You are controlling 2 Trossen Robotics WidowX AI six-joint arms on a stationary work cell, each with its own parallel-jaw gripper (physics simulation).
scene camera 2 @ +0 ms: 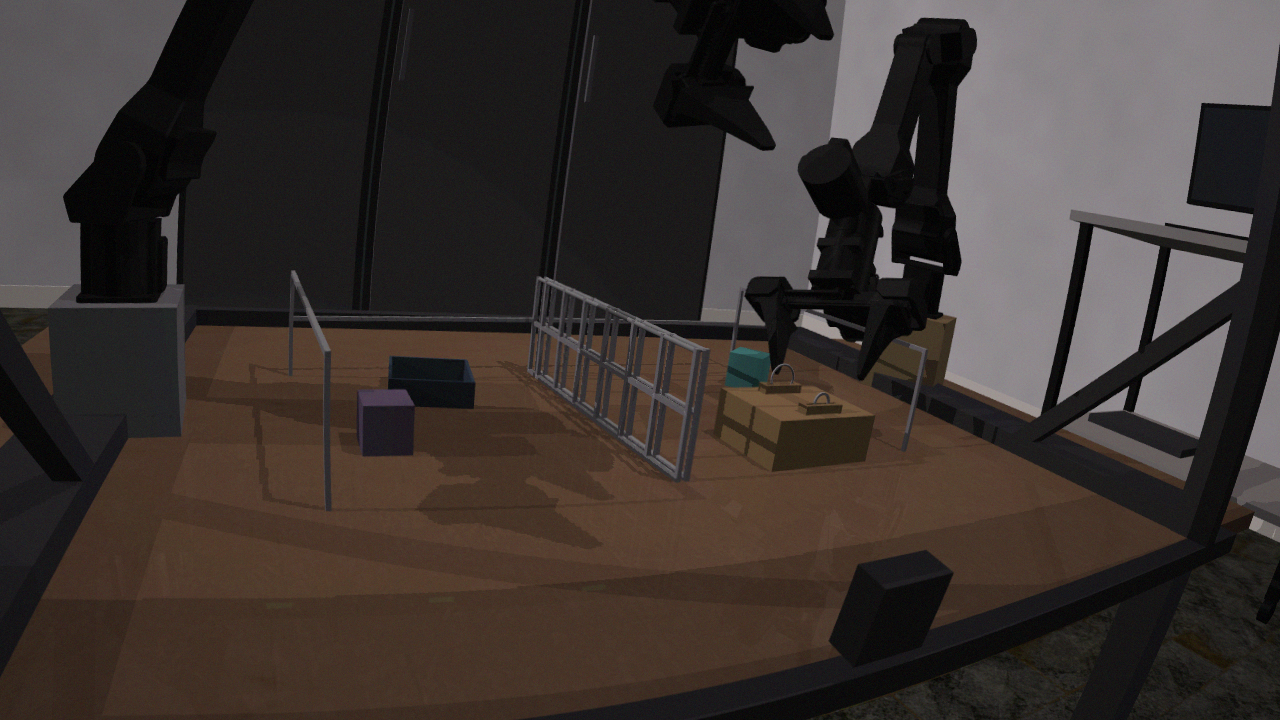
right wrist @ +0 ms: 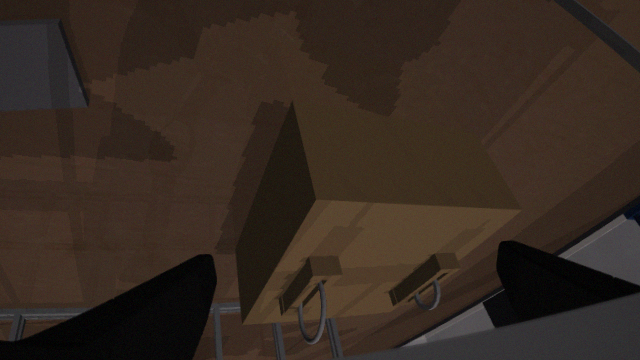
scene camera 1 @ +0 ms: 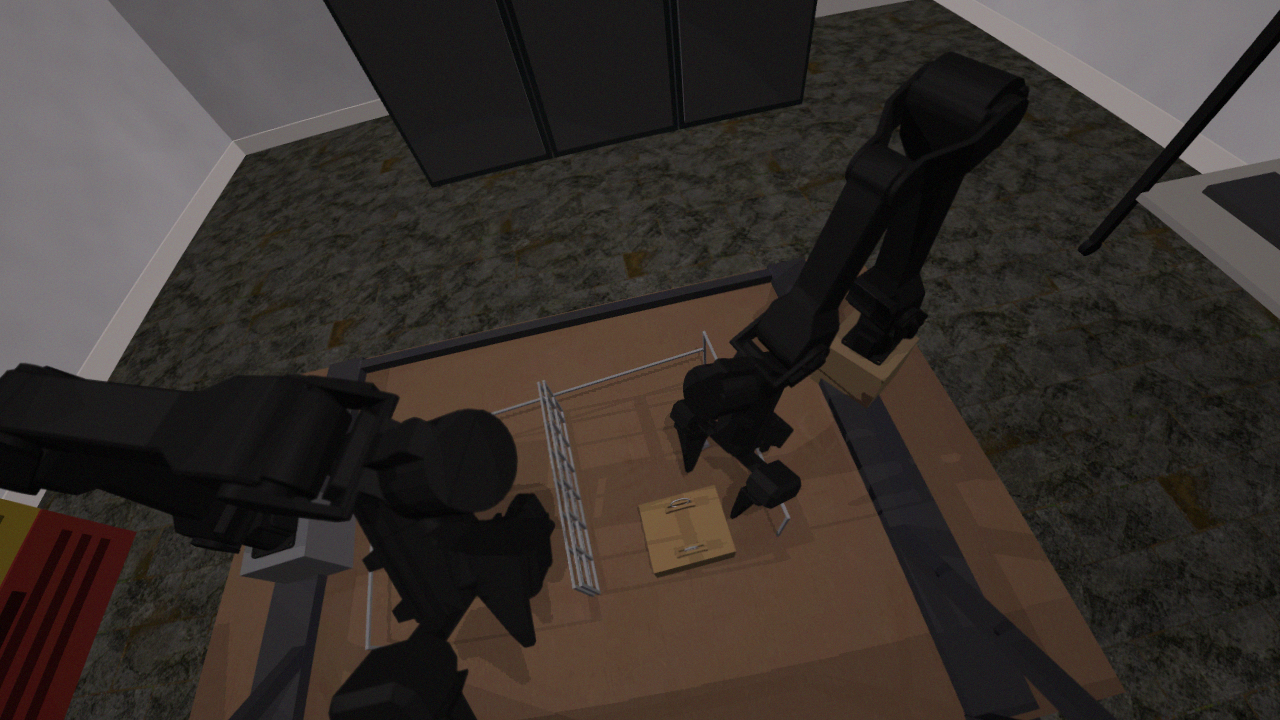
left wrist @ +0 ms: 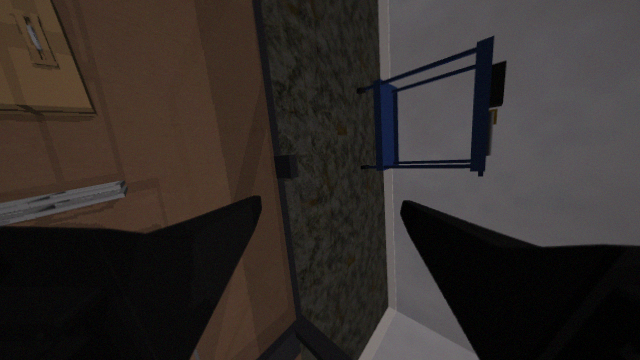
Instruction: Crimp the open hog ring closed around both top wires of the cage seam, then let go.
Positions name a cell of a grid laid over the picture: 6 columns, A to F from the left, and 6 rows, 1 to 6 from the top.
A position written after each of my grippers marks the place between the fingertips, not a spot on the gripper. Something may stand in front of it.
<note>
My left gripper (scene camera 1: C6) is open, holding nothing. I also see my right gripper (scene camera 2: D4) and a tan block (scene camera 2: D4).
The tan block also shows in scene camera 1 (scene camera 1: D5) and in the left wrist view (left wrist: A2). My left gripper shows as well in scene camera 2 (scene camera 2: D1) and in the left wrist view (left wrist: D4). My right gripper also shows in the right wrist view (right wrist: D5) and in scene camera 1 (scene camera 1: D5).
</note>
